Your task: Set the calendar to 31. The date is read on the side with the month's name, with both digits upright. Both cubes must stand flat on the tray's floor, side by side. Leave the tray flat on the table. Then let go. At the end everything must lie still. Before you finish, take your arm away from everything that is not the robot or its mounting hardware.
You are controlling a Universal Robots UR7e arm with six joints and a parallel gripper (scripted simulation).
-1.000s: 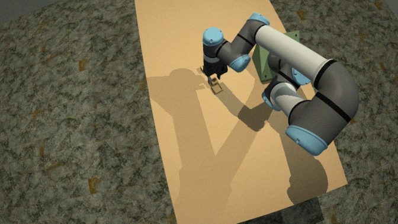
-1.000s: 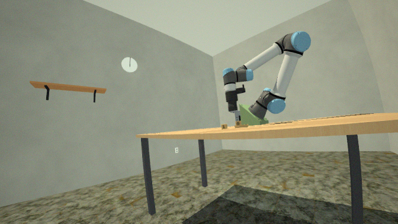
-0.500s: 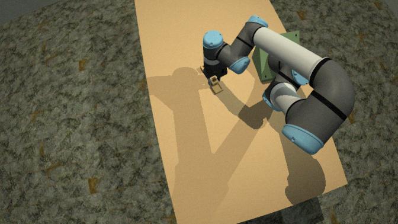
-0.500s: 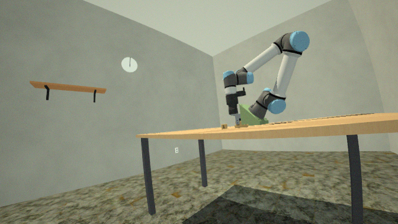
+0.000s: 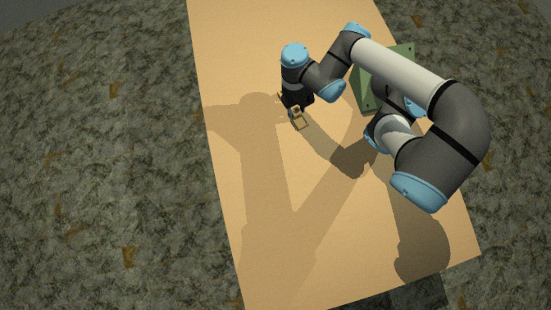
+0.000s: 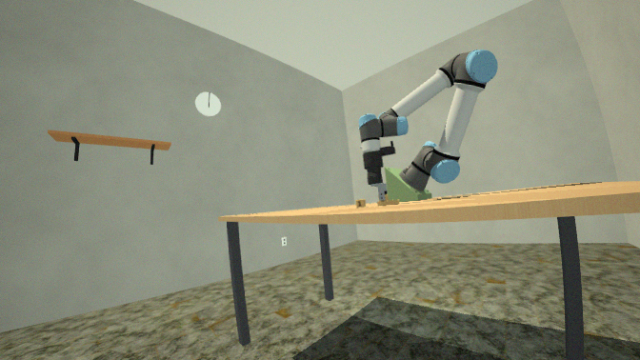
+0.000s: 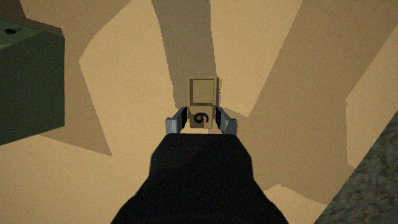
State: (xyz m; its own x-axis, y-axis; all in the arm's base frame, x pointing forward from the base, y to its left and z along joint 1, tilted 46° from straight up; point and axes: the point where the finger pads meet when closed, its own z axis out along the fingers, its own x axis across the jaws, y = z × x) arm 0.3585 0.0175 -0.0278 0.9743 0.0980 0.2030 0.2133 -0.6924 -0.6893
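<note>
The wooden tray is 20 mm to the left of my hand and 30 mm below it.
</note>
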